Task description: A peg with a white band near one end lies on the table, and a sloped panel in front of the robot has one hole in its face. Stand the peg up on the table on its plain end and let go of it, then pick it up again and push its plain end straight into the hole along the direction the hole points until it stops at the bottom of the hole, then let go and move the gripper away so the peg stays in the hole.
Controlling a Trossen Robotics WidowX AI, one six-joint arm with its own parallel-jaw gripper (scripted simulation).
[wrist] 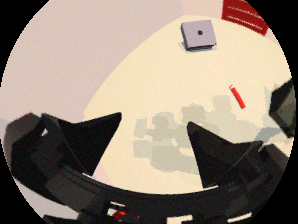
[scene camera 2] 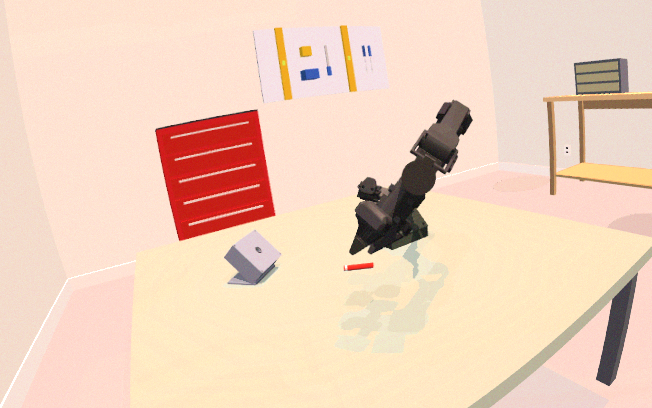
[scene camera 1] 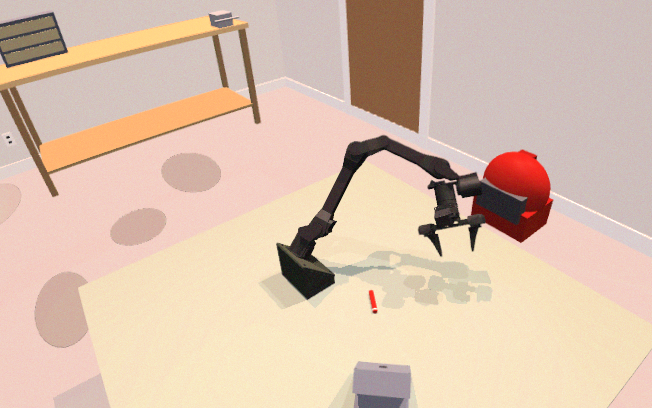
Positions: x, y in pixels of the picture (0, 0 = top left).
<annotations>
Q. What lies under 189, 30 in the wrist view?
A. A grey sloped panel.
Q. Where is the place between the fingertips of the gripper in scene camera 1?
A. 456, 254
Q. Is the gripper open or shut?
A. Open.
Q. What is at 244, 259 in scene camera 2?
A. A grey sloped panel.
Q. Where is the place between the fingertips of the gripper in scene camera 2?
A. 360, 253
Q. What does the gripper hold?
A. Nothing.
</annotations>
